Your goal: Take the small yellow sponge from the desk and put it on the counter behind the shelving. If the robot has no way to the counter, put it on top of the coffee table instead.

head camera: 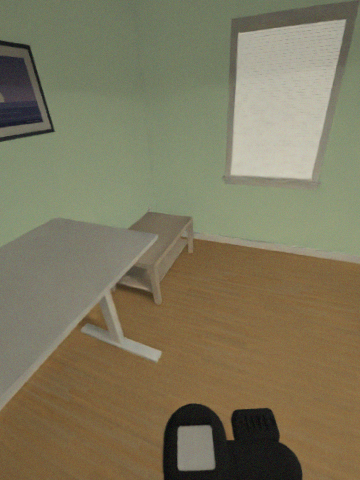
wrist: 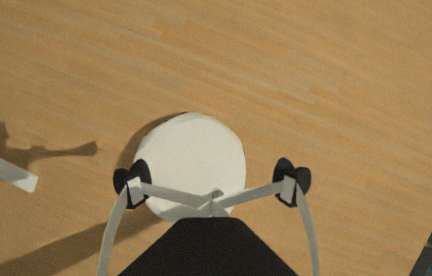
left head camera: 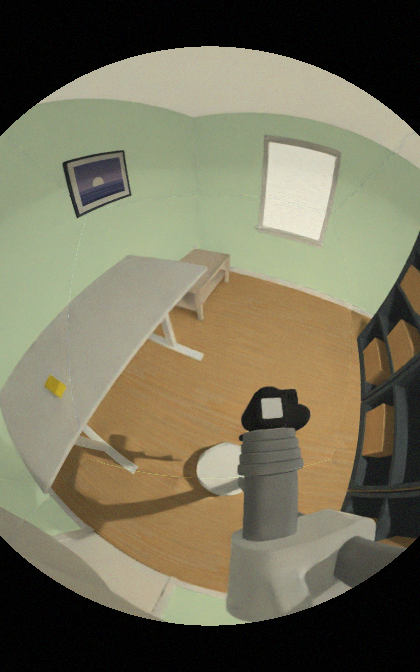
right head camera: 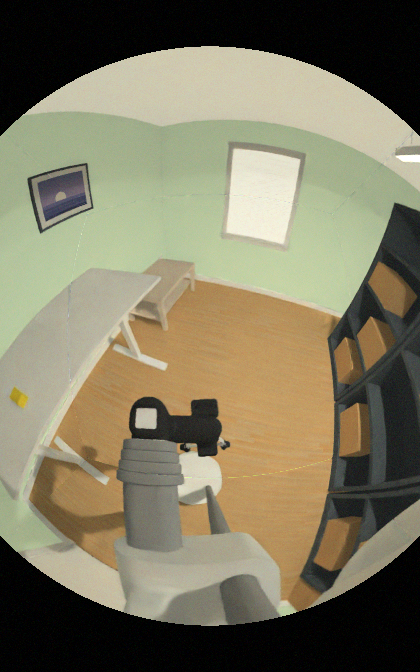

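Pixels of known places: gripper, between the fingertips: (wrist: 212,175); robot's base, origin of its link: (wrist: 193,163).
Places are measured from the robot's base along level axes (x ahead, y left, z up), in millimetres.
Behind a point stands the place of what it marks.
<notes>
The small yellow sponge (left head camera: 55,386) (right head camera: 19,397) lies on the grey desk (head camera: 65,270) @[z 922, x 879, y 531 mm] (left head camera: 120,310) (right head camera: 85,310), toward its near end at the left in the left and right head views. My gripper (wrist: 212,175) @[z 861, x 164, y -87 mm] (right head camera: 205,445) is open and empty, over the floor to the right of the desk and well apart from the sponge. The coffee table (head camera: 165,225) @[z 422, x 2203, y 197 mm] (left head camera: 212,258) (right head camera: 175,270) is low and beige, in the corner past the desk's far end. The dark shelving (left head camera: 361,370) (right head camera: 336,370) stands at the right. The counter does not show in these views.
My round white base (left head camera: 218,468) (right head camera: 202,475) (wrist: 195,150) @[z 187, x 84, y -23 mm] is below the gripper. The desk's white foot (head camera: 135,347) (left head camera: 187,350) (right head camera: 150,361) reaches out over the wooden floor. Orange-brown boxes (left head camera: 378,430) (right head camera: 354,430) stand in the shelving. A window (head camera: 287,105) @[z 1451, x 2328, y -938 mm] is in the far wall.
</notes>
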